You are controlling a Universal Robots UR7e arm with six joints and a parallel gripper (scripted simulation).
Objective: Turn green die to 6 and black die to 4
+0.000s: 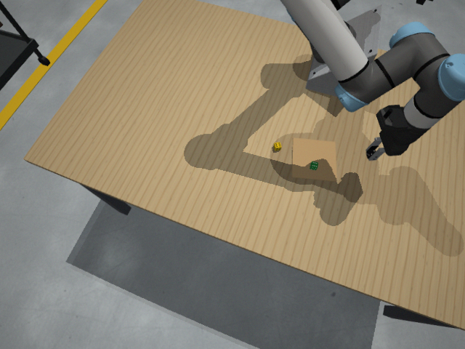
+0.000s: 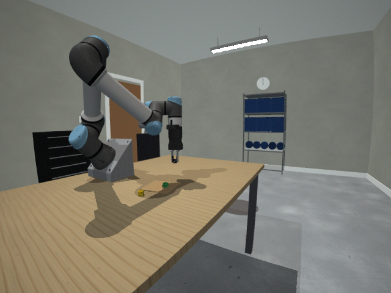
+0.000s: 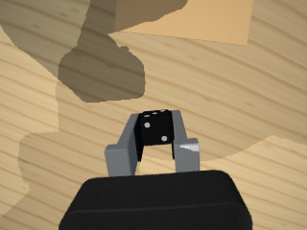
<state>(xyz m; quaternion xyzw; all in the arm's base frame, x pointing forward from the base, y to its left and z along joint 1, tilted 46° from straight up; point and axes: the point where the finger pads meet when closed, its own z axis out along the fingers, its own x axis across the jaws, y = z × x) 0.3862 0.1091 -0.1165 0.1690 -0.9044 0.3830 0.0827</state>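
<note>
My gripper is now 10 mm above the black die. From my hand the other things lie so: green die (40 mm ahead, 140 mm to the right, 100 mm below); then yellow die (260 mm to the right, 100 mm below); then tan mat (10 mm ahead, 140 mm to the right, 110 mm below).
</note>
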